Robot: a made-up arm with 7 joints. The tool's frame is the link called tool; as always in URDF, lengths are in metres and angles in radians.
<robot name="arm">
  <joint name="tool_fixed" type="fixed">
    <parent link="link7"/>
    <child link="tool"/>
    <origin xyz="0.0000 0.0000 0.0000" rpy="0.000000 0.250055 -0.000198"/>
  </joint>
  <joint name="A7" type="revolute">
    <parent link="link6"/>
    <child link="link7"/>
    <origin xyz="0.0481 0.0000 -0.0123" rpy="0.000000 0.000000 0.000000"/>
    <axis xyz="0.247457 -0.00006 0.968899"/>
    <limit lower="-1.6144" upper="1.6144"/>
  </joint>
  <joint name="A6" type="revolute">
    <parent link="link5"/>
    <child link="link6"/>
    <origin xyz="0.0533 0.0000 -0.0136" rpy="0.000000 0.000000 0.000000"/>
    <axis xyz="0.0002 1 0.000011"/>
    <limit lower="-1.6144" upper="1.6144"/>
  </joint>
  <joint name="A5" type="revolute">
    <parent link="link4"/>
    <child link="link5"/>
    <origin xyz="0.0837 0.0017 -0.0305" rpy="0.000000 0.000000 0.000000"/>
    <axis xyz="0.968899 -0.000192 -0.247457"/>
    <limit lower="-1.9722" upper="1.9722"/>
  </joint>
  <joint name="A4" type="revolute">
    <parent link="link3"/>
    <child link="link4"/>
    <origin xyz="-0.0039 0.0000 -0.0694" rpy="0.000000 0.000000 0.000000"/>
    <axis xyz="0.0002 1 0.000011"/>
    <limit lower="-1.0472" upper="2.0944"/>
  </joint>
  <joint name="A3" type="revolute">
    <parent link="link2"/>
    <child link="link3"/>
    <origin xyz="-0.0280 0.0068 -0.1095" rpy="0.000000 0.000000 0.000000"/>
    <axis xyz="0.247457 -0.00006 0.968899"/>
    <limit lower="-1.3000" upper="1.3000"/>
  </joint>
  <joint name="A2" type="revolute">
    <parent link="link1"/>
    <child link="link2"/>
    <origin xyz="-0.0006 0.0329 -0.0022" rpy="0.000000 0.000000 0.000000"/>
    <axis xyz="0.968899 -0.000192 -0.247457"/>
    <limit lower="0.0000" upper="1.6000"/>
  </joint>
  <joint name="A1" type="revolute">
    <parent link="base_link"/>
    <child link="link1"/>
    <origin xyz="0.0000 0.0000 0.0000" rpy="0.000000 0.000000 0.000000"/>
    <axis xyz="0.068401 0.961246 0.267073"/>
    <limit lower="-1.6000" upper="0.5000"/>
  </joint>
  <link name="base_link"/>
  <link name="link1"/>
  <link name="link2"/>
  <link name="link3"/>
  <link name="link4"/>
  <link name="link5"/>
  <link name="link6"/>
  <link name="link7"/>
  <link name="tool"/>
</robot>
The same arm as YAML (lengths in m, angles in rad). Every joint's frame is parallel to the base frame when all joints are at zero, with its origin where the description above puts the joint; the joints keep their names.
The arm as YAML. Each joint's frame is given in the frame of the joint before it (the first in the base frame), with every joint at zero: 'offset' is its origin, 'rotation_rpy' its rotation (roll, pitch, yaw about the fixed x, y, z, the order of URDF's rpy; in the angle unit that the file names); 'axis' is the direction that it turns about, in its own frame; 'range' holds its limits. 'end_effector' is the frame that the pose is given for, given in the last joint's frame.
length_unit: m
angle_unit: rad
chain:
  - id: A1
    offset: [0.0, 0.0, 0.0]
    rotation_rpy: [0.0, 0.0, 0.0]
    axis: [0.068403, 0.961235, 0.26711]
    range: [-1.6, 0.5]
  - id: A2
    offset: [-0.0006, 0.0329, -0.0022]
    rotation_rpy: [0.0, 0.0, 0.0]
    axis: [0.968889, -0.0002, -0.247497]
    range: [0.0, 1.6]
  - id: A3
    offset: [-0.028, 0.0068, -0.1095]
    rotation_rpy: [0.0, 0.0, 0.0]
    axis: [0.247497, -0.0001, 0.968889]
    range: [-1.3, 1.3]
  - id: A4
    offset: [-0.0039, 0.0, -0.0694]
    rotation_rpy: [0.0, 0.0, 0.0]
    axis: [0.0002, 1.0, 0.0]
    range: [-1.0472, 2.0944]
  - id: A5
    offset: [0.0837, 0.0017, -0.0305]
    rotation_rpy: [0.0, 0.0, 0.0]
    axis: [0.968889, -0.0002, -0.247497]
    range: [-1.9722, 1.9722]
  - id: A6
    offset: [0.0533, 0.0, -0.0136]
    rotation_rpy: [0.0, 0.0, 0.0]
    axis: [0.0002, 1.0, 0.0]
    range: [-1.6144, 1.6144]
  - id: A7
    offset: [0.0481, 0.0, -0.0123]
    rotation_rpy: [0.0, 0.0, 0.0]
    axis: [0.247497, -0.0001, 0.968889]
    range: [-1.6144, 1.6144]
end_effector:
  offset: [0.0, 0.0, 0.0]
  rotation_rpy: [0.0, 0.2501, -0.0002]

